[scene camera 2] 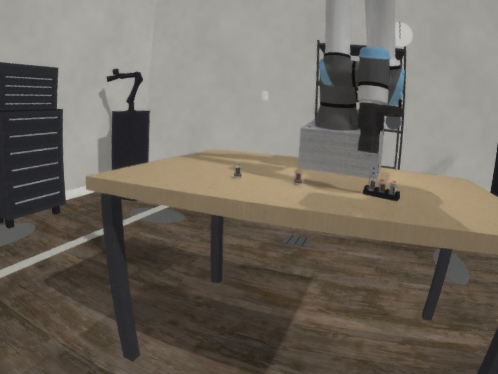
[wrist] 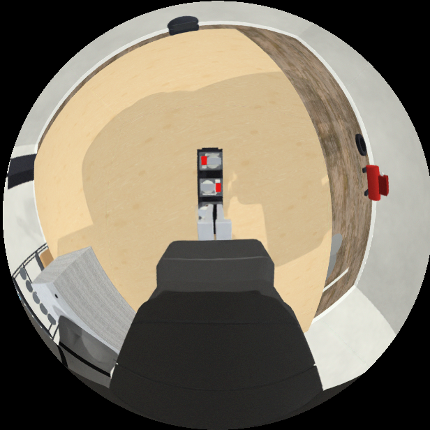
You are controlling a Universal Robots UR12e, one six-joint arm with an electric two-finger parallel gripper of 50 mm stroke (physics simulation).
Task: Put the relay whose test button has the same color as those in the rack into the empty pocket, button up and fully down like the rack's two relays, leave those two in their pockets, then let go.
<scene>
In view: the gripper (scene camera 2: 373, 176).
The gripper also shows in the wrist view (wrist: 215, 213).
</scene>
